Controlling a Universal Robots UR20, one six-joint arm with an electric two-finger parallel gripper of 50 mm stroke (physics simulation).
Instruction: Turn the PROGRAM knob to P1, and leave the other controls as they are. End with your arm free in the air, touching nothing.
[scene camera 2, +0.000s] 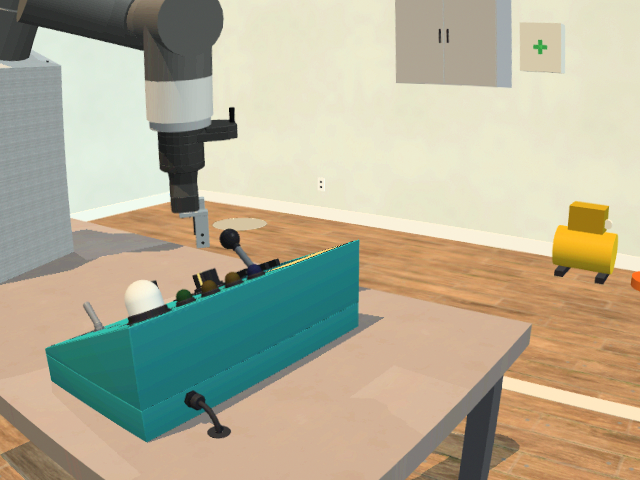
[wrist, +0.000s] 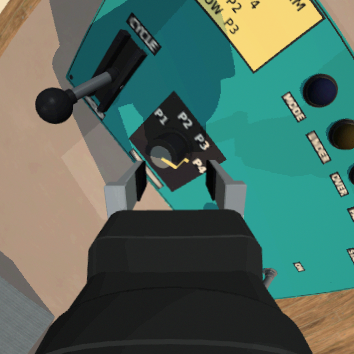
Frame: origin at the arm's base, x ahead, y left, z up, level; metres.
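Where they show: gripper, fingertip midpoint: (scene camera 2: 201, 240) (wrist: 175, 172).
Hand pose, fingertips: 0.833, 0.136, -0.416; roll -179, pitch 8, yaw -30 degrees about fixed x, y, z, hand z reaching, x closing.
After its pixels a point has its place, as x, y, z.
The PROGRAM knob (wrist: 169, 150) {0.825, 0.152, -0.474} is black with a grey top, on a dark square plate (wrist: 173, 183) {0.794, 0.108, -0.523} marked P1, P2, P3 and P4. Its yellow pointer line points toward P4. In the scene view the knob (scene camera 2: 207, 279) {0.834, 0.142, -0.487} shows behind the lamps. My gripper (scene camera 2: 201, 244) {0.833, 0.136, -0.416} (wrist: 175, 172) {0.833, 0.136, -0.416} is open and empty. In the scene view it hangs above the teal console (scene camera 2: 248, 335) {1.024, 0.078, -0.513} (wrist: 250, 200) {0.878, 0.048, -0.494}, apart from it. In the wrist view its fingertips lie to either side of the knob's lower part, with the knob farther down.
The CYCLE lever's black ball (scene camera 2: 229, 238) {0.758, 0.251, -0.449} (wrist: 54, 105) {0.753, 0.255, -0.440} stands up near the gripper. A white dome (scene camera 2: 144, 299) {1.021, -0.084, -0.416}, several lamps, including a blue one (scene camera 2: 254, 270) {0.984, 0.128, -0.434} (wrist: 320, 90) {0.970, 0.136, -0.429}, and a metal toggle (scene camera 2: 93, 315) {0.846, -0.088, -0.489} (wrist: 269, 276) {0.854, -0.081, -0.499} stand on the console. The console sits on the table (scene camera 2: 413, 335) {1.085, 0.403, -0.600}.
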